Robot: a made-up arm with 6 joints. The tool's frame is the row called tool.
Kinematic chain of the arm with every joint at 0, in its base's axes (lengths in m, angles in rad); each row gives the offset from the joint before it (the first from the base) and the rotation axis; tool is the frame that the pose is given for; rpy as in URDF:
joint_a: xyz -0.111 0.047 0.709 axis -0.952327 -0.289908 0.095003
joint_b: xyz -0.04 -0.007 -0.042 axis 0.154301 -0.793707 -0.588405
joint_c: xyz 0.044 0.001 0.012 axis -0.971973 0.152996 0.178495
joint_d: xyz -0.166 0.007 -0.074 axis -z
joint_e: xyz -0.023 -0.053 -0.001 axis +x
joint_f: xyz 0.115 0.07 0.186 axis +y
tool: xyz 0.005 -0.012 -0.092 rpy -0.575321 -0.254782 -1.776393
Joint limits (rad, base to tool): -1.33..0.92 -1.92..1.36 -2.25..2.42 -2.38..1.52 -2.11..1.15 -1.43..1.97
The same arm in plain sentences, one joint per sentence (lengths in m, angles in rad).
The arm has six revolute joints in a row. What follows holds with every joint at zero, and every direction is one of the base frame's.
The first joint lies 0.111 m along -x and 0.047 m along +y and 0.709 m along +z from the base frame's origin and rotates about the direction (-0.952327, -0.289908, 0.095003), from -1.33 to 0.92 rad.
The second joint lies 0.04 m along -x and 0.007 m along -y and 0.042 m along -z from the first joint and rotates about the direction (0.154301, -0.793707, -0.588405), from -1.92 to 1.36 rad.
The third joint lies 0.044 m along +x and 0.001 m along +y and 0.012 m along +z from the second joint and rotates about the direction (-0.971973, 0.152996, 0.178495), from -2.25 to 2.42 rad.
The fourth joint lies 0.166 m along -x and 0.007 m along +y and 0.074 m along -z from the third joint and rotates about -z, from -2.38 to 1.52 rad.
The fifth joint lies 0.023 m along -x and 0.053 m along -y and 0.001 m along -z from the fourth joint and rotates about +x, from -2.11 to 1.15 rad.
The sixth joint lies 0.115 m along +x and 0.07 m along +y and 0.186 m along +z from the fifth joint and rotates about +y, from -1.43 to 1.97 rad.
The tool frame, which is the frame that the pose is given for, lies 0.005 m along +x and 0.012 m along -y and 0.092 m along -z from the sixth joint; its axes are the base frame's turned by roll -0.5753, pitch -0.2548 and yaw -1.7764 rad (as in URDF: about the fixed x, then y, then z).

